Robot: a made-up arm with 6 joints.
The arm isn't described. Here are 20 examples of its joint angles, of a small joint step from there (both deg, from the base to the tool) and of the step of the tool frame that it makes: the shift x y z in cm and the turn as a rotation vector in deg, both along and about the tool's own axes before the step.
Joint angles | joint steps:
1: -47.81 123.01 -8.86 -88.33 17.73 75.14 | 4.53 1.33 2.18 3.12 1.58 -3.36
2: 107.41 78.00 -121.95 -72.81 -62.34 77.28 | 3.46 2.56 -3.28 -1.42 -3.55 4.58
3: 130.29 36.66 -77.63 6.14 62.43 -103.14 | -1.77 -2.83 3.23 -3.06 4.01 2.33
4: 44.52 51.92 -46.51 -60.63 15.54 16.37 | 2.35 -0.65 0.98 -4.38 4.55 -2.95
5: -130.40 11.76 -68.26 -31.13 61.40 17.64 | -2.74 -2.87 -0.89 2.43 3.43 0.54
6: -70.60 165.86 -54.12 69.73 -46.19 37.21 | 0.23 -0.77 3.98 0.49 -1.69 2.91
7: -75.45 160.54 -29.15 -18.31 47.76 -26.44 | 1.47 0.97 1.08 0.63 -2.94 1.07
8: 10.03 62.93 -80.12 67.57 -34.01 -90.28 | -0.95 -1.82 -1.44 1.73 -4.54 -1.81
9: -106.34 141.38 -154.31 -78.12 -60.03 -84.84 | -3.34 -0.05 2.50 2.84 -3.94 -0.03
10: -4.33 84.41 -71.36 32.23 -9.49 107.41 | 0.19 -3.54 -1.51 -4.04 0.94 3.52
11: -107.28 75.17 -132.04 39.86 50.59 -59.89 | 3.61 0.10 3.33 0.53 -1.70 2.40
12: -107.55 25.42 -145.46 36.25 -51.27 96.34 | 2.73 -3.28 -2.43 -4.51 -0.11 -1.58
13: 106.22 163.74 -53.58 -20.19 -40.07 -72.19 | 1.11 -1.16 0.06 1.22 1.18 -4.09
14: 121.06 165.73 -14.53 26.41 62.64 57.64 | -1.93 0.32 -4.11 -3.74 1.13 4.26
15: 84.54 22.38 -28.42 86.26 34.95 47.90 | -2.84 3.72 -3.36 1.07 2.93 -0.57
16: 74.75 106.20 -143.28 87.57 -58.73 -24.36 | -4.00 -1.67 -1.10 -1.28 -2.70 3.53
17: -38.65 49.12 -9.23 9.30 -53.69 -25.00 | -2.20 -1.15 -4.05 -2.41 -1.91 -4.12
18: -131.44 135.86 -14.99 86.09 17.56 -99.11 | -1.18 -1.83 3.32 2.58 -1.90 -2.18
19: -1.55 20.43 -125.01 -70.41 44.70 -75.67 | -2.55 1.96 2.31 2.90 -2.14 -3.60
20: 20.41 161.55 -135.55 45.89 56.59 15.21 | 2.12 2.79 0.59 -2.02 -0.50 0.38
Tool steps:
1: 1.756 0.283 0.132 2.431 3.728 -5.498
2: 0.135 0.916 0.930 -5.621 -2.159 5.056
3: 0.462 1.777 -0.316 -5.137 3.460 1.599
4: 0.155 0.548 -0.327 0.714 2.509 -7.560
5: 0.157 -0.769 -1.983 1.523 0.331 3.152
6: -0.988 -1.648 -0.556 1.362 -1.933 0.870
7: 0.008 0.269 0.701 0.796 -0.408 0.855
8: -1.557 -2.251 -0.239 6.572 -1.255 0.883
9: -0.347 1.334 -2.309 0.341 0.858 2.306
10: 2.546 1.951 -1.207 -2.059 4.217 -0.063
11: 0.841 1.042 1.359 -2.950 -0.844 5.403
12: 1.728 3.963 2.563 -5.468 3.506 -1.641
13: -0.215 -0.523 -0.027 -0.071 0.624 -4.380
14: 0.139 1.164 -1.596 -0.947 -1.685 0.404
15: -0.115 1.162 0.373 0.188 0.040 0.166
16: -3.136 1.429 1.270 -2.221 -7.150 3.776
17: -2.564 -1.332 1.405 3.008 -6.686 -5.733
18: 1.350 0.063 -0.219 1.218 0.589 1.722
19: -3.476 0.119 0.192 0.550 -3.610 -6.201
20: 1.347 -1.486 2.706 3.680 2.384 -0.361
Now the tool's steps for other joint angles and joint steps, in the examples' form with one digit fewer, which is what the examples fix.
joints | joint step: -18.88 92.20 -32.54 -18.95 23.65 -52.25 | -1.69 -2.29 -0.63 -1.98 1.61 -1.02
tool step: 0.72 -1.05 -0.89 1.86 1.14 -0.78
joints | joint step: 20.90 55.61 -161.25 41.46 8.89 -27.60 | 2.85 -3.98 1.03 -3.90 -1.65 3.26
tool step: -3.58 -0.64 -0.82 1.24 -4.52 1.86
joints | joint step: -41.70 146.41 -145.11 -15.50 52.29 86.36 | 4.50 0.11 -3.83 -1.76 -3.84 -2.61
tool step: 2.93 2.95 -2.40 -8.73 0.30 -5.95
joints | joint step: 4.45 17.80 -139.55 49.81 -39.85 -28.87 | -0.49 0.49 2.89 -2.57 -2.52 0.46
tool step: 1.56 -0.44 -0.75 -0.13 -0.15 -3.32
